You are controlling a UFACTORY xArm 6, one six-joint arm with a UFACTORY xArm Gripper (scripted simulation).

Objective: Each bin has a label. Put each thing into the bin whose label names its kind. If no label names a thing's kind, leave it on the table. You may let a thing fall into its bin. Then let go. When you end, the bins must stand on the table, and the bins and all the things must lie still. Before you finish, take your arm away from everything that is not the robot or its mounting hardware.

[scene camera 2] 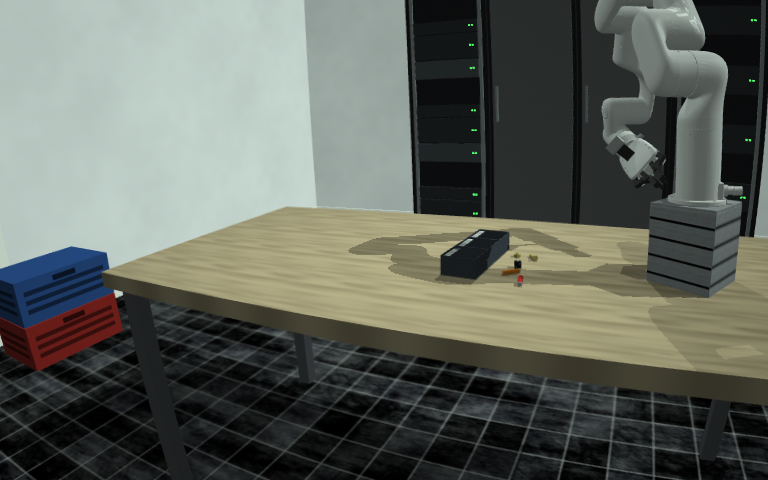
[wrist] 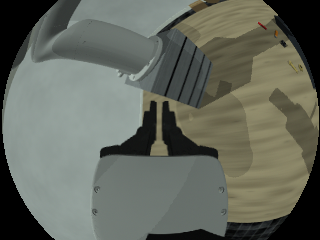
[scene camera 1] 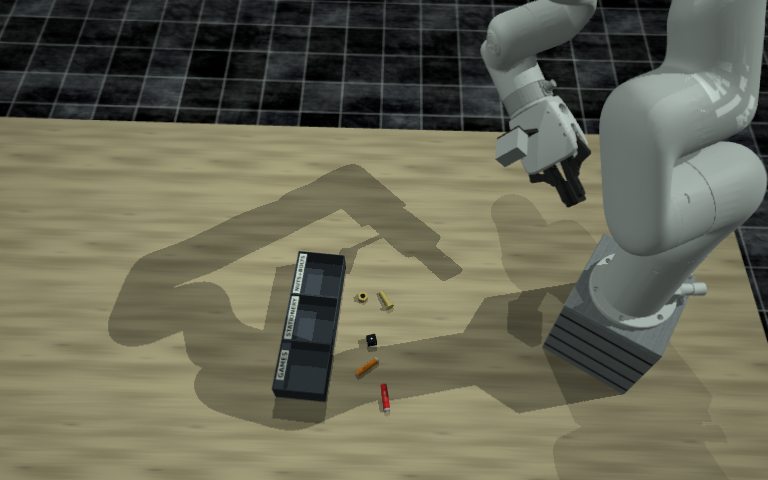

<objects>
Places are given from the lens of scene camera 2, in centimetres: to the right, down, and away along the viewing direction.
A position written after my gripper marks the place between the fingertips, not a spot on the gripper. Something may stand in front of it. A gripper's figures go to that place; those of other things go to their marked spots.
my gripper point(scene camera 2: 662, 184): 67, -14, 110
dark three-part bin point(scene camera 2: 471, 258): 20, 4, 117
</objects>
